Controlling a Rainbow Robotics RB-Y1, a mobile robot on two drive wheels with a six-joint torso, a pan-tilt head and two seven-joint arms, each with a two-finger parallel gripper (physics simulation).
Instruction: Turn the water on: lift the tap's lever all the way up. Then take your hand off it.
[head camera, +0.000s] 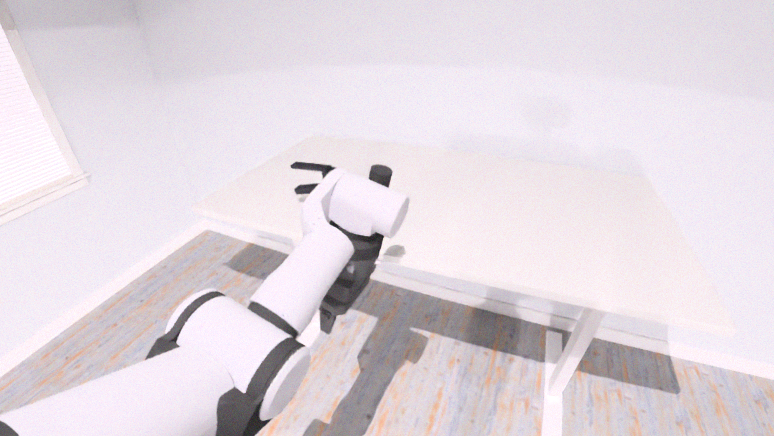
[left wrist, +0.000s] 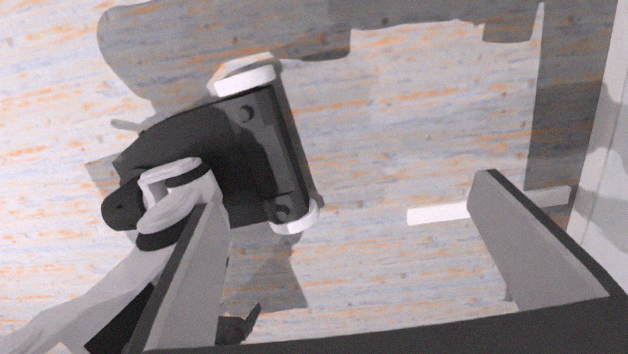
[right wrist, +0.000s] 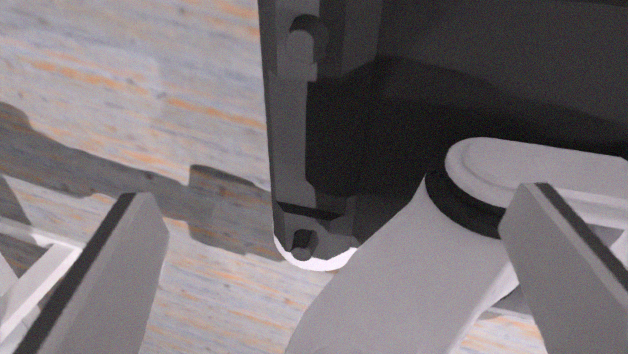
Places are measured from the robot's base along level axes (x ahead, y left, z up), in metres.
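Pixels of known places: left gripper, between the fingertips: (head camera: 340, 311) (left wrist: 347, 204); right gripper, between the fingertips: (left wrist: 242, 304) (right wrist: 334, 210).
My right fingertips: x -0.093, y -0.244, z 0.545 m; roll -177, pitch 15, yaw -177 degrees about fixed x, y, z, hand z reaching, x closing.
Ahead of a thing's pixels: the offset from my right fingertips to its middle. "pt": to the spot under its first point. Level surfaces: height alone.
A black tap shows in part in the head view. Its flat lever @(dy +0.716, dx +0.754, dz +0.550 m) (head camera: 311, 166) sticks out to the left above its spout @(dy +0.725, dx +0.755, dz +0.476 m) (head camera: 306, 189). The tap's body is hidden behind my left arm (head camera: 303, 278). My left gripper (head camera: 326, 320) (left wrist: 347, 204) is open and empty. It hangs low at the table's near edge, below and apart from the lever. My right gripper (right wrist: 334, 210) is open and empty, with its fingers over the robot's own base and the floor. The tap does not show in either wrist view.
The tap stands on a white table @(dz +0.406 m) (head camera: 514, 227) with a pale leg @(pt dy -0.236, dx +0.847, dz -0.180 m) (head camera: 576, 352). A white table foot (left wrist: 435, 214) shows behind the left gripper's finger. The robot's dark base (left wrist: 240, 160) (right wrist: 400, 110) is below both wrists. A window (head camera: 27, 129) is at far left.
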